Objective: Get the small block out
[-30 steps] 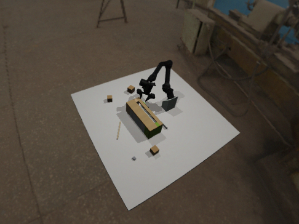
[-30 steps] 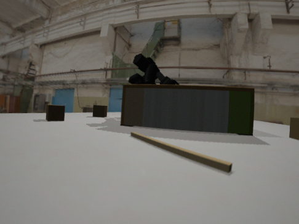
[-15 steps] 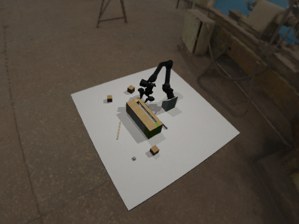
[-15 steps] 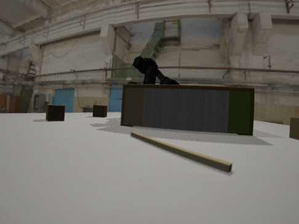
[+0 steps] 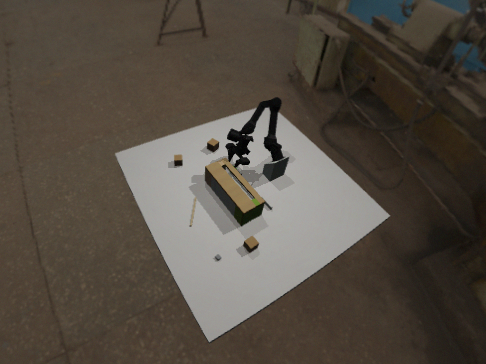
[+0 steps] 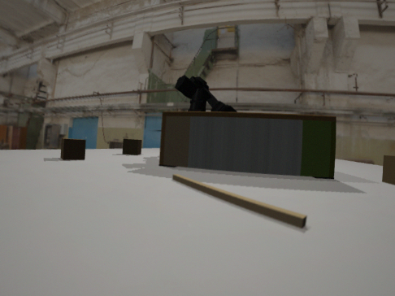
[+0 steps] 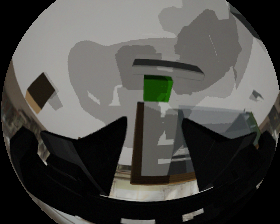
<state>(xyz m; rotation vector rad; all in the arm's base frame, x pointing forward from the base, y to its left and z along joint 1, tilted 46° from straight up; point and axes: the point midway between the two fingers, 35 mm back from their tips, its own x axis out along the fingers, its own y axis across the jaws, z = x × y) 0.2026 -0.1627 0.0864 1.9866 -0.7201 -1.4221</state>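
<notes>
Now: gripper tip 10 mm past the green block and 50 mm above it. From my gripper tip the other things lie so: tiny grey piece 430 mm ahead, 410 mm to the left, 60 mm below; then box 90 mm ahead, 160 mm to the left.
</notes>
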